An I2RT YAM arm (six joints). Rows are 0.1 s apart.
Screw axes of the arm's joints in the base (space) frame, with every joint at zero. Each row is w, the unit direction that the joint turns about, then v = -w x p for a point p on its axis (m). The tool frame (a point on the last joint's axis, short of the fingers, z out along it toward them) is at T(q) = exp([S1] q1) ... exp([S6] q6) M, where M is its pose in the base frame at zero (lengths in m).
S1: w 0 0 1 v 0 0 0
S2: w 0 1 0 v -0.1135 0 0.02
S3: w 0 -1 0 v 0.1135 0 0.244
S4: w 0 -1 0 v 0.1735 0 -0.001
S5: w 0 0 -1 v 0 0.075 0
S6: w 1 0 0 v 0 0.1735 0
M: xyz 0.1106 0 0.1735 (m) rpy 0 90 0 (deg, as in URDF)
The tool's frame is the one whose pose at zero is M.
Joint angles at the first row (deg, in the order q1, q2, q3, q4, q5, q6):
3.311 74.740 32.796 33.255 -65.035 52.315
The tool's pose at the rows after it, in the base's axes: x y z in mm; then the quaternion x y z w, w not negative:
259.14, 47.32, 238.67, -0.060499, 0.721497, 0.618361, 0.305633
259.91, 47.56, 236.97, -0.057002, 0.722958, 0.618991, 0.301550
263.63, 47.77, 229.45, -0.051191, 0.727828, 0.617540, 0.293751
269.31, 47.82, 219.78, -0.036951, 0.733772, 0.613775, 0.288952
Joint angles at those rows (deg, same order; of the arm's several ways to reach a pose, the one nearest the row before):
3.311 74.805 32.796 35.419 -65.036 52.926
3.355 75.177 32.797 35.331 -65.014 53.123
3.356 76.948 32.796 35.355 -64.969 52.555
3.354 79.462 32.796 36.229 -63.943 52.511

